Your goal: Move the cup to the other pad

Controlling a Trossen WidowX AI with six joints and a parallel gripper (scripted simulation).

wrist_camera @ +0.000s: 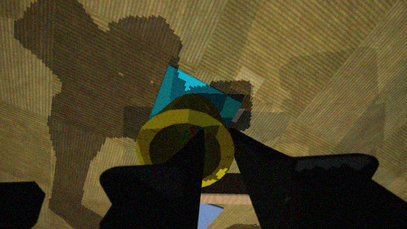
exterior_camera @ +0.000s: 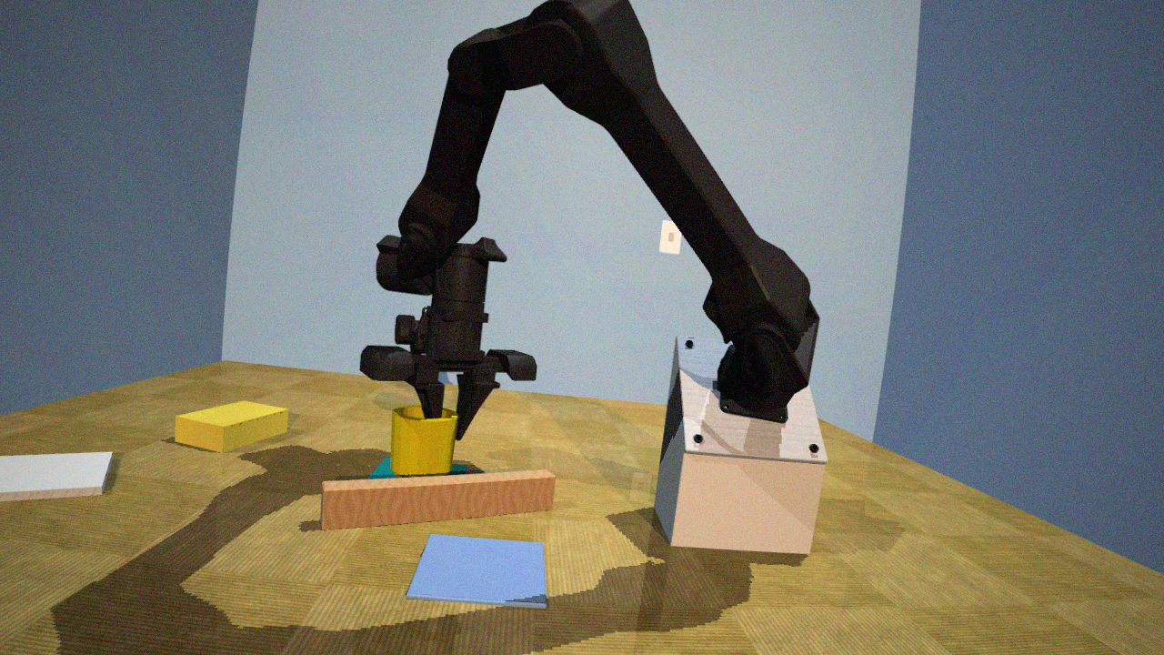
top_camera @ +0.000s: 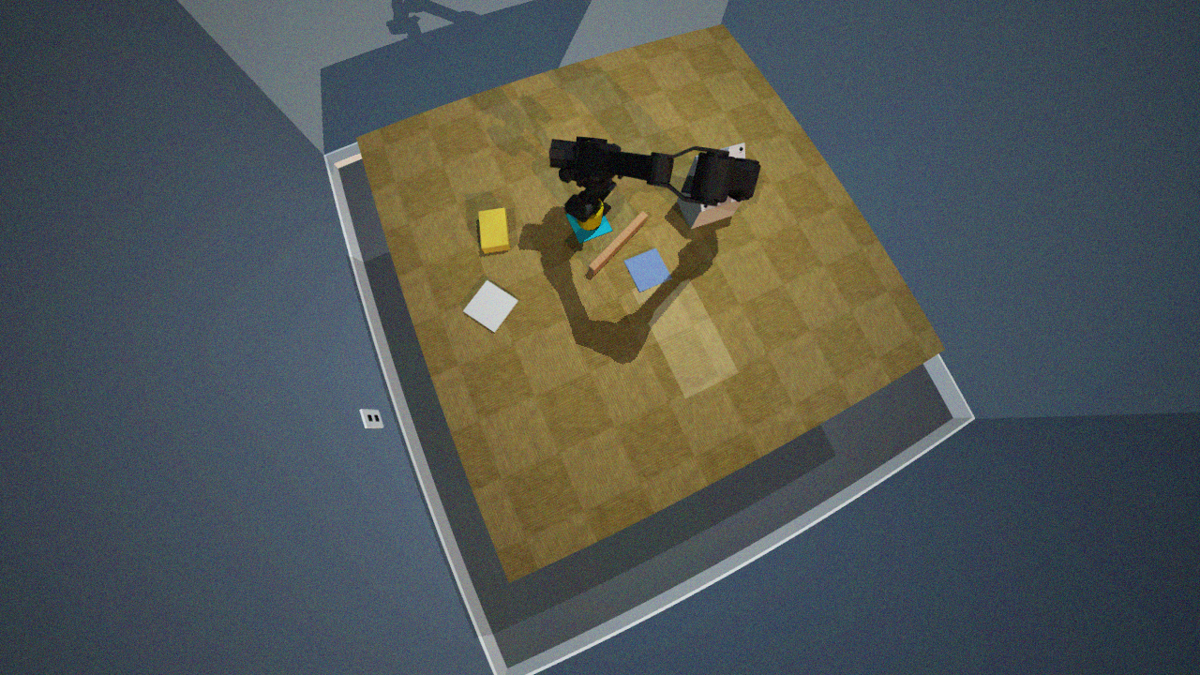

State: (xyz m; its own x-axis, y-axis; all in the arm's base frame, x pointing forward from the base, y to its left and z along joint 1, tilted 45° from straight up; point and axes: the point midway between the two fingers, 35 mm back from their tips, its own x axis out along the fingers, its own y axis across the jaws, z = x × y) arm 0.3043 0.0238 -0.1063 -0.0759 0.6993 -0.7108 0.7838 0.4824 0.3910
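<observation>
My gripper tip is 2 cm short of the yellow cup, 1 cm to the right of it and 1 cm above it. The rest, counted from my gripper tip: wooden bar: 3 cm behind, 11 cm to the left, 3 cm below; teal pad: 2 cm ahead, 2 cm to the left, 5 cm below; white tile: 33 cm ahead, 18 cm to the left, 4 cm below.
</observation>
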